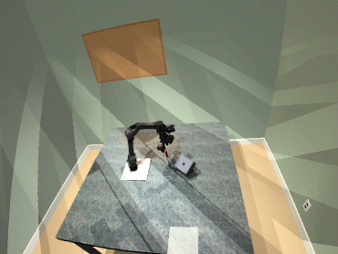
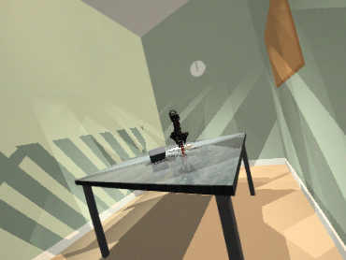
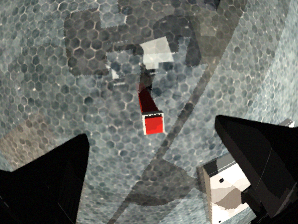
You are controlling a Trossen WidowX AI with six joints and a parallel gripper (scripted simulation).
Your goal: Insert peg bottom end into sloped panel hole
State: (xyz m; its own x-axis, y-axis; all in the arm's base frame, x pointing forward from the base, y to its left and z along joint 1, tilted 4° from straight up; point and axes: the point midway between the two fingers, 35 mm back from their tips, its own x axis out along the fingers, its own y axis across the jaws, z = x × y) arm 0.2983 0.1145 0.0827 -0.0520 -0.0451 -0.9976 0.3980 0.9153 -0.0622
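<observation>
The red peg lies 30 mm below my gripper tip. Round my gripper tip: panel: 140 mm ahead, 180 mm to the right, 30 mm below.
</observation>
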